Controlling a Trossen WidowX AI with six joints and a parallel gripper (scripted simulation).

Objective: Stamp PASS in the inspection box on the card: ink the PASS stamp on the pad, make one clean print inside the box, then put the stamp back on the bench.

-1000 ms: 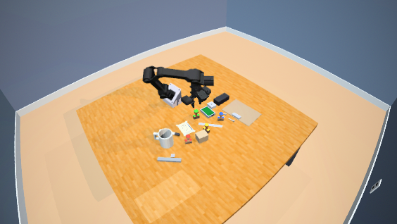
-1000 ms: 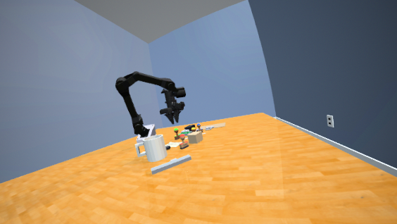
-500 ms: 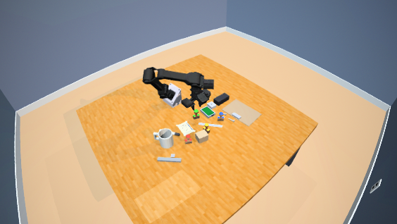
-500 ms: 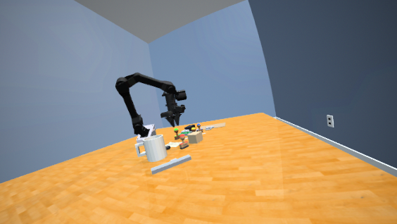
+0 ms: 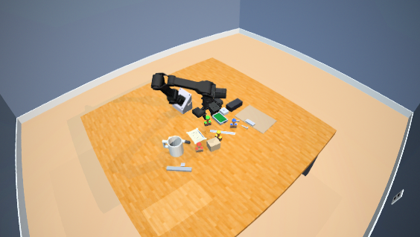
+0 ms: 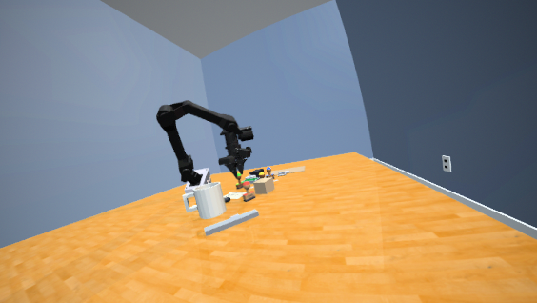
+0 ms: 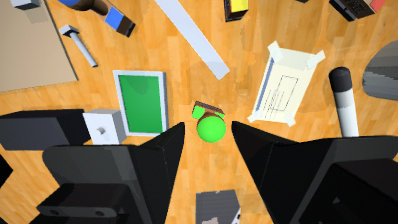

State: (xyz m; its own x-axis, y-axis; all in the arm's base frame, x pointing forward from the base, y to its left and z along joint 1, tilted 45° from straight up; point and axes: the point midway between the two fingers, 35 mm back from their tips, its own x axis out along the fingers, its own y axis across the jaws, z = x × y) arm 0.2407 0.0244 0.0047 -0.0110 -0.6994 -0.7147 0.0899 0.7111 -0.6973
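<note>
Now: gripper tip 40 mm above the green-knobbed stamp. The rest, counted from my gripper tip: green ink pad 80 mm to the left, 50 mm below, 20 mm ahead; then white card 110 mm to the right, 60 mm below, 20 mm ahead; then grey ruler 100 mm ahead, 60 mm below, 10 mm to the left.
</note>
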